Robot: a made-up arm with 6 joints. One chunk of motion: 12 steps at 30 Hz.
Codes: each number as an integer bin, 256 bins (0 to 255) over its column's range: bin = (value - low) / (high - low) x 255, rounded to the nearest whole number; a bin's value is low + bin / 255 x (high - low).
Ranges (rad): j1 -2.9..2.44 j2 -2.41..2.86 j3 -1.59..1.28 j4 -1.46..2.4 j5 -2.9..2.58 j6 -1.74..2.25
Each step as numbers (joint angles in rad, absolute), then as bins.
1 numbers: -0.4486 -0.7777 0.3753 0.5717 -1.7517 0.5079
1 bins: 117 79 175 134 53 144
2 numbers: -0.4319 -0.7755 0.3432 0.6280 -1.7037 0.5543
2 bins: 118 79 172 138 56 147
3 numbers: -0.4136 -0.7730 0.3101 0.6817 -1.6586 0.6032
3 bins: 119 79 169 141 58 150
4 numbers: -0.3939 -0.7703 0.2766 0.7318 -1.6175 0.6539
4 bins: 120 79 166 145 60 153
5 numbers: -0.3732 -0.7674 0.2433 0.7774 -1.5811 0.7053
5 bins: 121 79 163 148 61 156
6 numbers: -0.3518 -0.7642 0.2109 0.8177 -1.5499 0.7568
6 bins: 122 80 160 150 63 160
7 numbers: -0.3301 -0.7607 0.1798 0.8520 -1.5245 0.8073
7 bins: 123 80 157 153 64 163
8 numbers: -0.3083 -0.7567 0.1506 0.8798 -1.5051 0.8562
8 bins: 124 80 155 155 65 166
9 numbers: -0.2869 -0.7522 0.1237 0.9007 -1.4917 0.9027
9 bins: 125 80 152 156 66 169
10 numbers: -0.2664 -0.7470 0.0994 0.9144 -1.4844 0.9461
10 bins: 126 80 150 157 66 172
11 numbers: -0.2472 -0.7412 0.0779 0.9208 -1.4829 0.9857
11 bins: 127 81 148 157 66 174
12 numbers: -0.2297 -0.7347 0.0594 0.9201 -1.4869 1.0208
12 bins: 128 81 147 157 66 176
